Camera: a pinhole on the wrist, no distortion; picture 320 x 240 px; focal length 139.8 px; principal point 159.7 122.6 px. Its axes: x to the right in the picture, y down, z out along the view. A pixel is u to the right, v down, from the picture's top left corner.
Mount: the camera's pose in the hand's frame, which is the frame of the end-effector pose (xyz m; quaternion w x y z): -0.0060 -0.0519 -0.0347 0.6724 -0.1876 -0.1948 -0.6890
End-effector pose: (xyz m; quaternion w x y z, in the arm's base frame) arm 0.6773 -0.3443 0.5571 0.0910 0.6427 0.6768 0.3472
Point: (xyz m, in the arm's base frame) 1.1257 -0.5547 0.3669
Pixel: 137 27
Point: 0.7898 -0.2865 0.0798
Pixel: 316 80
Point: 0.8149 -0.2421 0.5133
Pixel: 148 164
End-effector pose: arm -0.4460 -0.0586 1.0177 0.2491 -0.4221 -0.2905 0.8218
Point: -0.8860 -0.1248 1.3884
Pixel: 275 122
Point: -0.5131 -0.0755 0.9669
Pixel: 91 190
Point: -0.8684 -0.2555 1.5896
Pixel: 286 70
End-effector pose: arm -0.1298 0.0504 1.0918 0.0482 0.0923 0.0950 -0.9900
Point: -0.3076 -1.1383 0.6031
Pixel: outside the picture
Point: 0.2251 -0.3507 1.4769
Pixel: 130 30
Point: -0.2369 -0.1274 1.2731
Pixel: 151 162
